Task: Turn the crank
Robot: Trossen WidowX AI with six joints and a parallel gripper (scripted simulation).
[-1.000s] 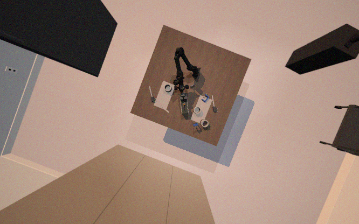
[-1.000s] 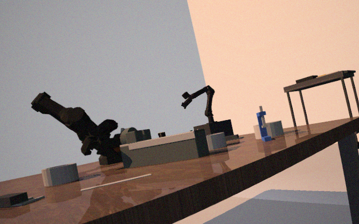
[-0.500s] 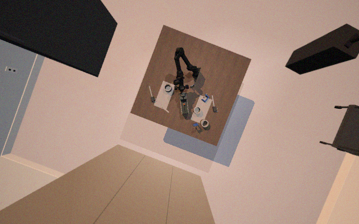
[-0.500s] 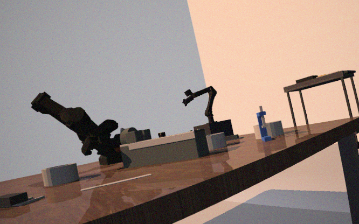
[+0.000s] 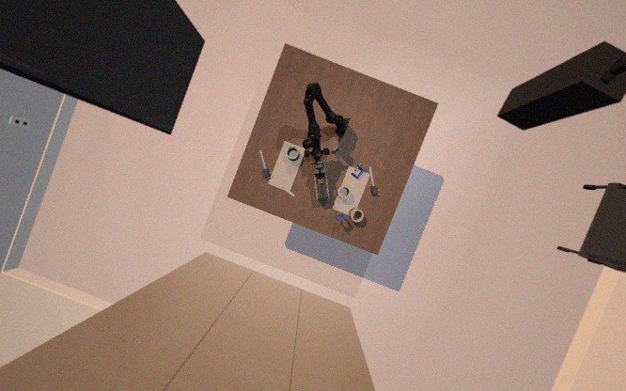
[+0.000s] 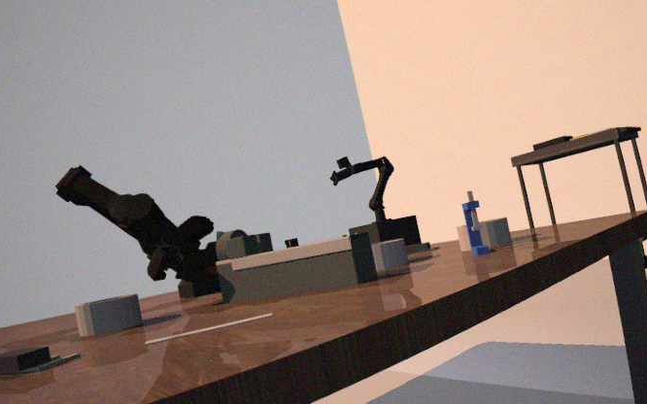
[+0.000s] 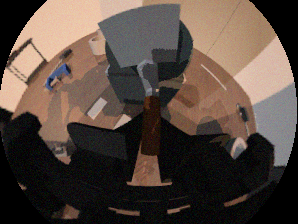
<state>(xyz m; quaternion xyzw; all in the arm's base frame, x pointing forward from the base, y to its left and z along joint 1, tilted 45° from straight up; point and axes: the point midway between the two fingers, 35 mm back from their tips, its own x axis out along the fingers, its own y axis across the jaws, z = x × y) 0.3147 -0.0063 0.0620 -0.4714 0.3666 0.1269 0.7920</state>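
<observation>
The red pointer is 120 mm ahead of my gripper tip, 100 mm to the left of it and 50 mm above it. The rest, counted from my gripper tip: crank handle 10 mm behind, 10 mm to the right, 30 mm above; thin white rod 310 mm ahead, 110 mm to the right, 30 mm below.
</observation>
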